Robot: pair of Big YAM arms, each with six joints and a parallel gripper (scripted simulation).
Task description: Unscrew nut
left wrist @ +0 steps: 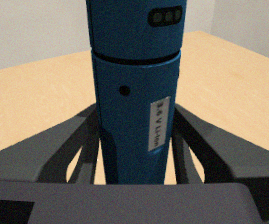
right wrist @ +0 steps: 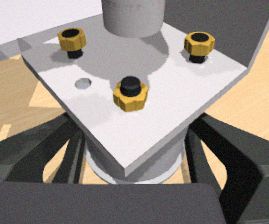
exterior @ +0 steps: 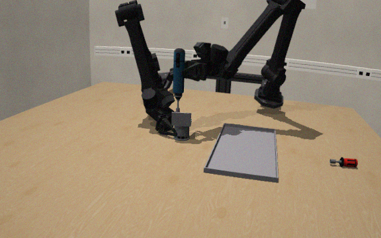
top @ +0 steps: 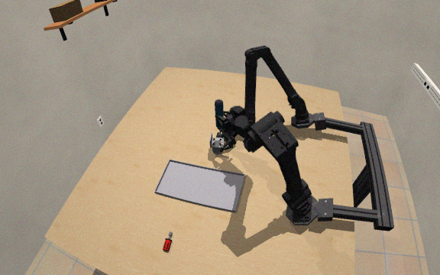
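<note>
The grey bracket lies 50 mm above my right hand. Round my right hand: shallow grey tray: 250 mm to the left, 40 mm ahead, 20 mm below; then small red-handled screwdriver: 590 mm to the left, 90 mm ahead, 10 mm below.
</note>
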